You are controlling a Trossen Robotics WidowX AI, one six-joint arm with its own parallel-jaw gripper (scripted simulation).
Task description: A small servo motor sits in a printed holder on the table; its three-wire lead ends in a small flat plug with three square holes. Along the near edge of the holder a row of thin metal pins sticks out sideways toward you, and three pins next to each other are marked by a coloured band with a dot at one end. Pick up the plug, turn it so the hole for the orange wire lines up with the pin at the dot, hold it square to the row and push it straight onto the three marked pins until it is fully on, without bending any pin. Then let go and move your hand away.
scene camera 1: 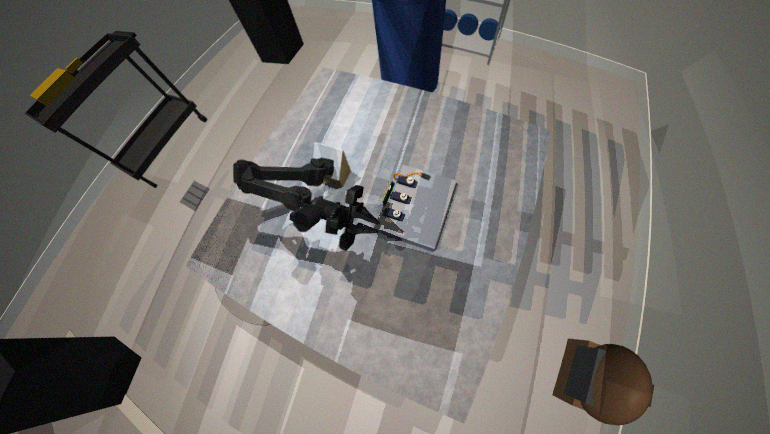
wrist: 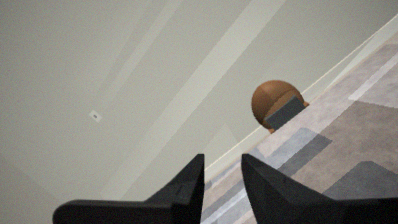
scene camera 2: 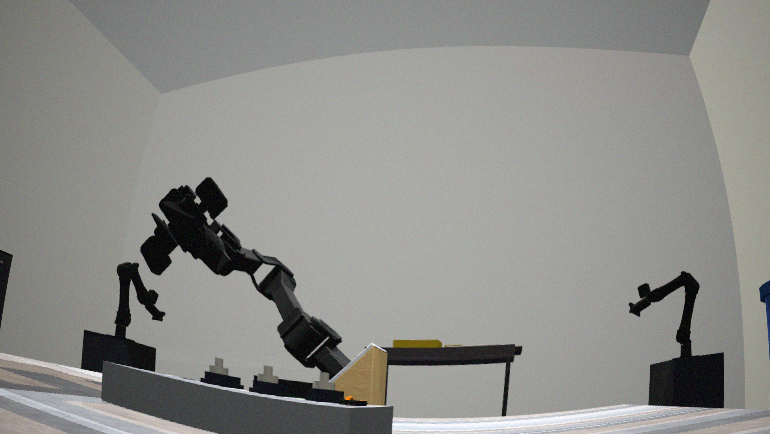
gripper: scene camera 1; wrist 222, 160; scene camera 2
same spot on gripper: (scene camera 1: 358, 210) = (scene camera 2: 188, 207)
